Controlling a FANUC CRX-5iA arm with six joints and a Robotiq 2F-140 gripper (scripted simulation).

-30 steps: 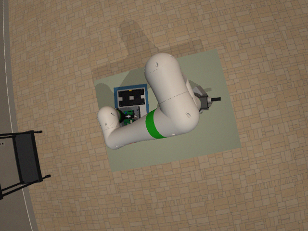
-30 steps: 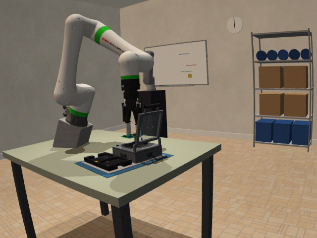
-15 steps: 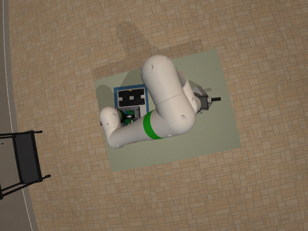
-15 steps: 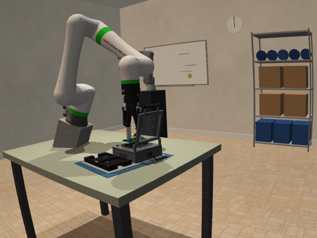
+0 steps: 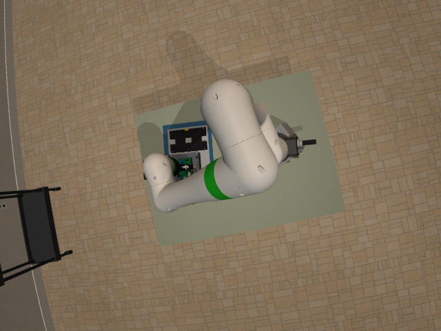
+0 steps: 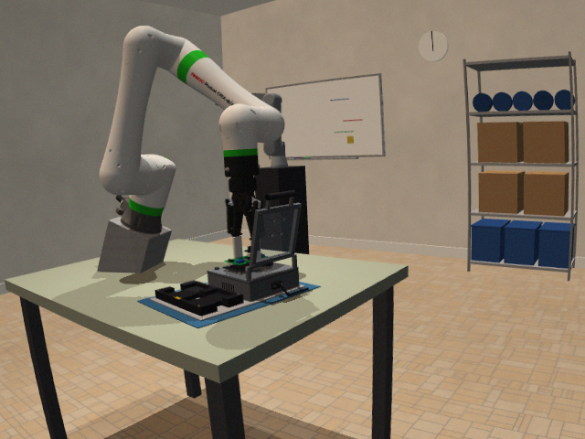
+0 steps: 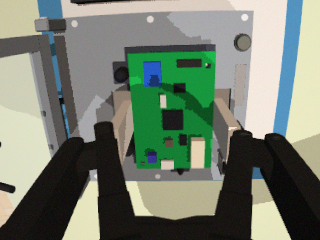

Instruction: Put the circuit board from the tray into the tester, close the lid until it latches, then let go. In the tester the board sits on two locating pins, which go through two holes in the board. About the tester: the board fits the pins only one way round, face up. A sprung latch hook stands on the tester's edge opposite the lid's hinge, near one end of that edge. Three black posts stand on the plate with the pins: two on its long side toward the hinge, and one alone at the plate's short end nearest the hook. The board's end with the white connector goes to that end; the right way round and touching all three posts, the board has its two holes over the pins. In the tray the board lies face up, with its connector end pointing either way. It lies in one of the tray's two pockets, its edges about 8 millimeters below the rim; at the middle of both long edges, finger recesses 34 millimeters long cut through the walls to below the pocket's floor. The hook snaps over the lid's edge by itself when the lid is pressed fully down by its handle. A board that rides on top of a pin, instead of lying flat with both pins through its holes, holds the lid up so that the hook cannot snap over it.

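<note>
Now: the green circuit board 2 cm below my hand. Round my hand: lid (13 cm ahead, 8 cm above).
</note>
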